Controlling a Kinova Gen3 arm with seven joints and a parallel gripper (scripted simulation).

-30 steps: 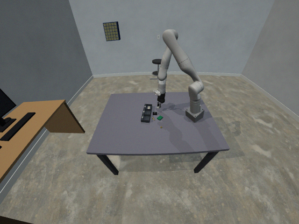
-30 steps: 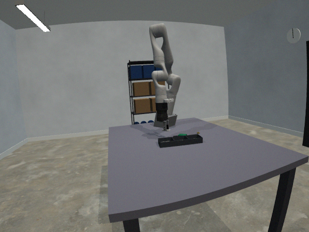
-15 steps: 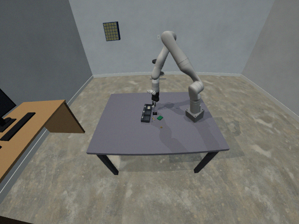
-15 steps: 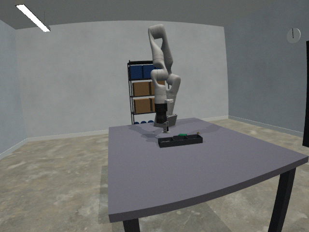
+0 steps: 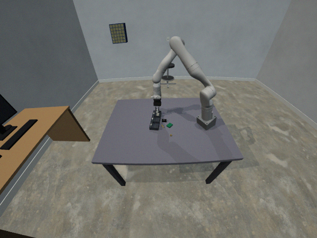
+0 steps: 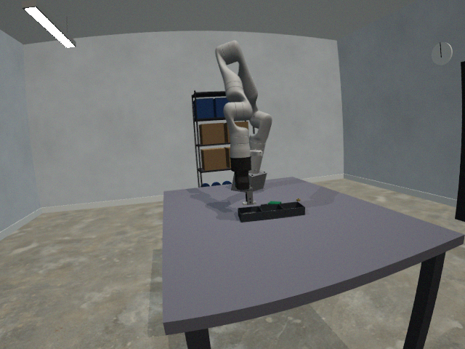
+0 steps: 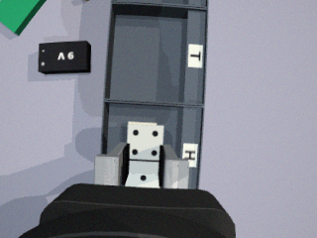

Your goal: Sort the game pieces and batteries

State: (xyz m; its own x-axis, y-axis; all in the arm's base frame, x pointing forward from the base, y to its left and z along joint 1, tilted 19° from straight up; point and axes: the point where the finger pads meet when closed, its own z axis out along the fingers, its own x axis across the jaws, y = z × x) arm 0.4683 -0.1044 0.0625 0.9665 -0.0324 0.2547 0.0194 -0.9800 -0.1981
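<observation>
Right now the cream domino is 60 mm below my hand. From my hand the other things lie so: dark divided bin 80 mm to the left, 60 mm below; then black 9-volt battery 90 mm behind, 80 mm to the left, 70 mm below; then white domino 10 mm below.
</observation>
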